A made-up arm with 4 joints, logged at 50 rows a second.
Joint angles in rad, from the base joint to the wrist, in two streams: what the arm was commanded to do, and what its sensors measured. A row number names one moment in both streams.
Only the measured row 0 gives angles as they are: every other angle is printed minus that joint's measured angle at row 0.
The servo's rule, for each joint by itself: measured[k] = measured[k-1] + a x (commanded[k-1-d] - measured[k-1]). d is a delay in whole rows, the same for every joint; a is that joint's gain. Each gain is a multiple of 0.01, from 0.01 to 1. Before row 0 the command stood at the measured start. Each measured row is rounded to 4 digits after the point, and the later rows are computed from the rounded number. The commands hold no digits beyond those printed.
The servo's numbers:
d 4
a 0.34 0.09 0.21 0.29
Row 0, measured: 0.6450, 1.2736, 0.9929, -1.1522
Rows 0 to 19, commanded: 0.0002, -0.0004, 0.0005, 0.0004; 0.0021, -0.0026, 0.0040, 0.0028; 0.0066, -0.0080, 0.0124, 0.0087; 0.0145, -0.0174, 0.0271, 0.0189; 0.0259, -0.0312, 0.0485, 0.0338; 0.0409, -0.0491, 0.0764, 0.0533; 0.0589, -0.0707, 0.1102, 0.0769; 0.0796, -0.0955, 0.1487, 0.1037; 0.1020, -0.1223, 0.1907, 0.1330; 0.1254, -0.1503, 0.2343, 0.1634; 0.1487, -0.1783, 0.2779, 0.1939; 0.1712, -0.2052, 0.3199, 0.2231; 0.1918, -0.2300, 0.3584, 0.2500; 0.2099, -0.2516, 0.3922, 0.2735; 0.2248, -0.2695, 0.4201, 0.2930; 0.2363, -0.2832, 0.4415, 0.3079; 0.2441, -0.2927, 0.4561, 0.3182; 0.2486, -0.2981, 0.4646, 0.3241; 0.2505, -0.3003, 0.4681, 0.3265; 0.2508, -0.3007, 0.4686, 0.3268
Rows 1 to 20, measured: 0.0000, 0.0000, 0.0000, 0.0000; 0.0000, 0.0000, 0.0000, 0.0000; 0.0000, 0.0000, 0.0000, 0.0000; 0.0000, 0.0000, 0.0000, 0.0000; 0.0001, 0.0000, 0.0001, 0.0001; 0.0008, -0.0002, 0.0009, 0.0009; 0.0028, -0.0009, 0.0033, 0.0032; 0.0068, -0.0024, 0.0083, 0.0078; 0.0133, -0.0050, 0.0167, 0.0153; 0.0227, -0.0090, 0.0292, 0.0263; 0.0350, -0.0146, 0.0462, 0.0410; 0.0502, -0.0219, 0.0677, 0.0592; 0.0678, -0.0309, 0.0935, 0.0806; 0.0874, -0.0416, 0.1231, 0.1046; 0.1082, -0.0539, 0.1556, 0.1305; 0.1296, -0.0675, 0.1901, 0.1574; 0.1507, -0.0821, 0.2254, 0.1843; 0.1708, -0.0974, 0.2604, 0.2102; 0.1892, -0.1129, 0.2939, 0.2342; 0.2052, -0.1282, 0.3249, 0.2556
